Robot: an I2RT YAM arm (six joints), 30 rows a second.
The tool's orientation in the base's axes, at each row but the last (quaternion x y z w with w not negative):
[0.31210 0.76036 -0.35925 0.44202]
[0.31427 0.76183 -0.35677 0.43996]
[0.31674 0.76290 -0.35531 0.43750]
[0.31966 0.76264 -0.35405 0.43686]
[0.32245 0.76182 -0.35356 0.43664]
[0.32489 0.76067 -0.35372 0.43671]
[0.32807 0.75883 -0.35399 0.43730]
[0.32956 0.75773 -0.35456 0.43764]
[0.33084 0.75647 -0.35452 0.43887]
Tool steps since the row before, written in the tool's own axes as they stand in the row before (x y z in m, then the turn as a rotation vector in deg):
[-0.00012 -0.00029 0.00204 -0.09 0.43 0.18]
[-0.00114 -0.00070 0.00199 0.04 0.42 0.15]
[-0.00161 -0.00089 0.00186 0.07 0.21 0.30]
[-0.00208 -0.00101 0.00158 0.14 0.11 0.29]
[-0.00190 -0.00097 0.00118 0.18 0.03 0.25]
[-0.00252 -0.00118 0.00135 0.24 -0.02 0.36]
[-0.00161 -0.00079 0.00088 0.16 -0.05 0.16]
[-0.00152 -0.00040 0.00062 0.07 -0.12 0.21]
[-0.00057 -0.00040 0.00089 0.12 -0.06 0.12]
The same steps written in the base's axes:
[0.00073 -0.00185 -0.00053 0.46 0.07 -0.10]
[0.00081 -0.00220 0.00049 0.38 0.11 -0.20]
[0.00079 -0.00229 0.00099 0.27 -0.12 -0.23]
[0.00075 -0.00222 0.00154 0.16 -0.15 -0.26]
[0.00052 -0.00184 0.00151 0.06 -0.16 -0.26]
[0.00067 -0.00221 0.00206 0.04 -0.26 -0.34]
[0.00039 -0.00145 0.00132 -0.04 -0.13 -0.19]
[0.00055 -0.00101 0.00124 -0.03 -0.22 -0.11]
[0.00028 -0.00106 0.00029 -0.04 -0.11 -0.14]

